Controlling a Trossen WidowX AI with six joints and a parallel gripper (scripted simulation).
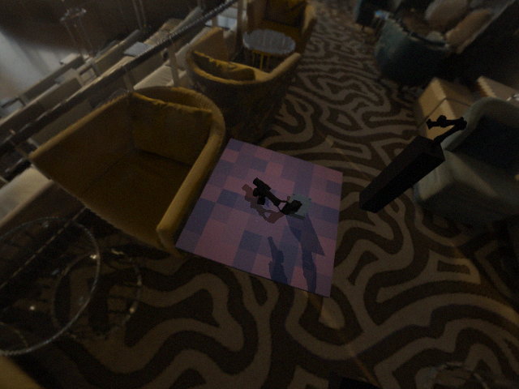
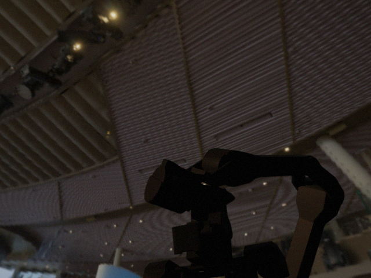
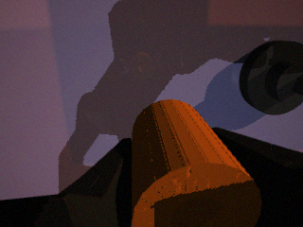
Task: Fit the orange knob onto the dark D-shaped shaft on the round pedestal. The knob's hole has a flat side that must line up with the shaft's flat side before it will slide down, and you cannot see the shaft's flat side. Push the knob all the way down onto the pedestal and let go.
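Right now the dark round pedestal is 15 cm to the right of my gripper tip and 11 cm below it. From my gripper tip the other things lie so: orange knob: 2 cm above.
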